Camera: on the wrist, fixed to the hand. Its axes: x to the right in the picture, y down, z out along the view.
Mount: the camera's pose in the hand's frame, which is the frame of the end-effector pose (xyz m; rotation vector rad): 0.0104 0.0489 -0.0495 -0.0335 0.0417 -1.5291
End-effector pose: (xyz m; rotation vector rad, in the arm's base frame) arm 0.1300 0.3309 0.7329 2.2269 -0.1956 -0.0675
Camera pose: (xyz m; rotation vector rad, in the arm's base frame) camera 0.1403 0.3381 0.8021 1.8323 1.5088 -0.8089
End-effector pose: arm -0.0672 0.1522 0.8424 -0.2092 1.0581 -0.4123
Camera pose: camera -0.0951 0.1935 0.7927 -1.0505 0.7663 -1.7606
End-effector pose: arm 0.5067 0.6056 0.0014 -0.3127 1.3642 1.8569
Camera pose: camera 0.4527 0.5612 0.0096 -1.0401 0.6466 0.5612
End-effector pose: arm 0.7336 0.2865 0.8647 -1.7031 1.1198 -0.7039
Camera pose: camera 0.6789 0.2509 0.8385 -2.3934 -0.4034 -1.5782
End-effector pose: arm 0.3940 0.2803 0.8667 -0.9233 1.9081 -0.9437
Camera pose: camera 0.3341 0.3072 0.8415 -2.4474 0.9507 -1.6879
